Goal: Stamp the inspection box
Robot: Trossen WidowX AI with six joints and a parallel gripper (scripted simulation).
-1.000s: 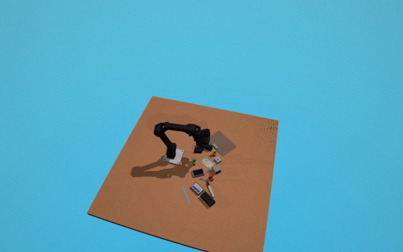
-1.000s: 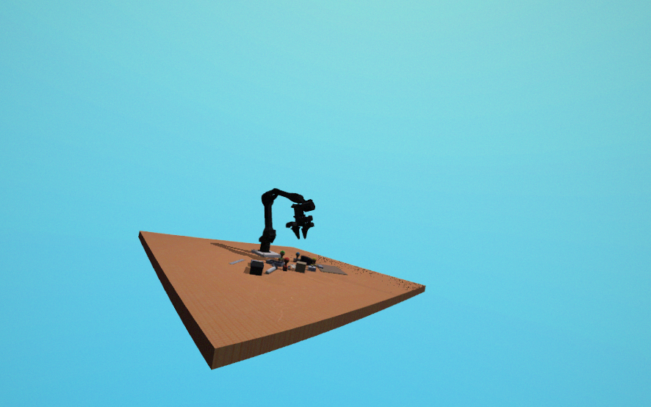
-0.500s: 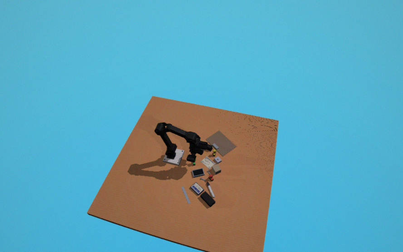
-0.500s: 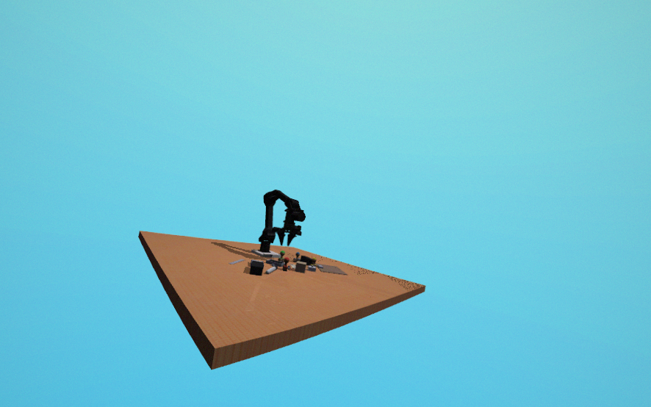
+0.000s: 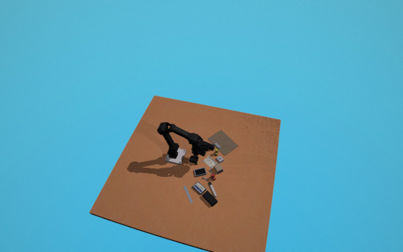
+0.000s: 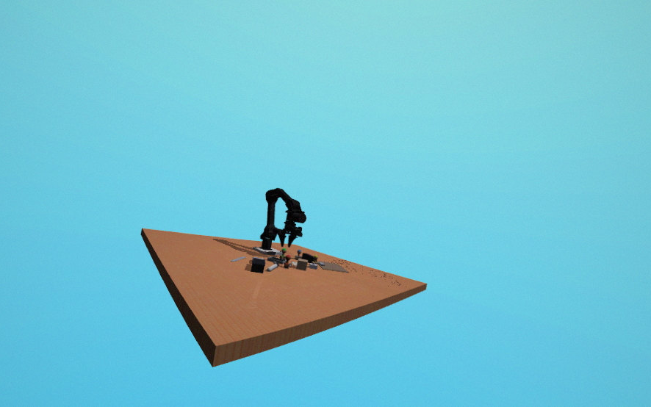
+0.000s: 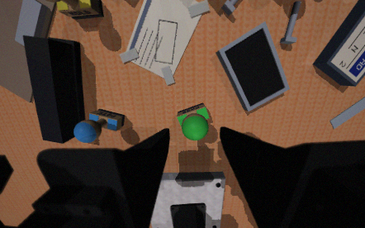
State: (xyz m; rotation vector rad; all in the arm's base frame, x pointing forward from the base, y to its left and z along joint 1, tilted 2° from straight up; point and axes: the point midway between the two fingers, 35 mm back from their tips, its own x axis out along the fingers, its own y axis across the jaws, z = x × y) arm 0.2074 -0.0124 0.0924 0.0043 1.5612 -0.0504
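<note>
My gripper tip is now 6 cm above the green-knobbed stamp. Round my gripper tip: ink pad 5 cm ahead, 8 cm to the right, 7 cm below; then blue stamp 12 cm to the left, 6 cm below; then card 10 cm ahead, 3 cm to the left, 8 cm below.
</note>
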